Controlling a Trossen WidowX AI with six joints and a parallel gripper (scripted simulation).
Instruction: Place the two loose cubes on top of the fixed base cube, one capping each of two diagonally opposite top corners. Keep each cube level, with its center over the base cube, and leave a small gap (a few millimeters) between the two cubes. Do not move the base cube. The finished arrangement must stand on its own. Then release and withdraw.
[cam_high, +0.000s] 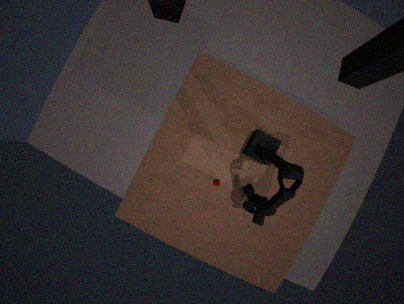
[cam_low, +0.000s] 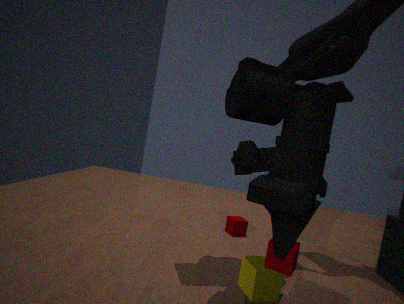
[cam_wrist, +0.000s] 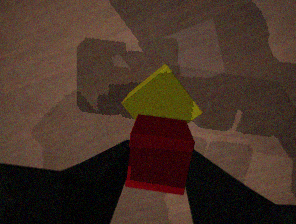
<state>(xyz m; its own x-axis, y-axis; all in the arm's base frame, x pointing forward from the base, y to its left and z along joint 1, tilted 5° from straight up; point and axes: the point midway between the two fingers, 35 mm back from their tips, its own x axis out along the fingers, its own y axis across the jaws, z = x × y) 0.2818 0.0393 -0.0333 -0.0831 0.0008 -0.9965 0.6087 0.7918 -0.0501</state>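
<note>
Right now my gripper tip is 2 cm short of the yellow base cube, 1 cm to the left of it and 4 cm above it.
</note>
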